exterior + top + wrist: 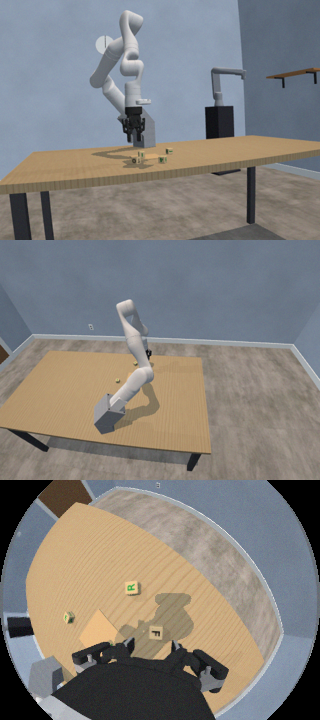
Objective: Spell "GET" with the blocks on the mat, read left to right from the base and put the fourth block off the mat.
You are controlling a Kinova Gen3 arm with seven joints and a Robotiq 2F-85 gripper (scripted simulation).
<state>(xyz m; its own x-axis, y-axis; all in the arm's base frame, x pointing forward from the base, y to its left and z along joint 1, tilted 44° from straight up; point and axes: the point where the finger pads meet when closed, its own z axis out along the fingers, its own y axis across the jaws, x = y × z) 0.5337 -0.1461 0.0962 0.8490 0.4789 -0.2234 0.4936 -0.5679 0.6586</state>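
My hand is 90 mm above the T block. From my hand the other things lie so: G block 110 mm behind, 90 mm below, 80 mm to the left; then mat 120 mm behind, 110 mm to the left, 110 mm below.
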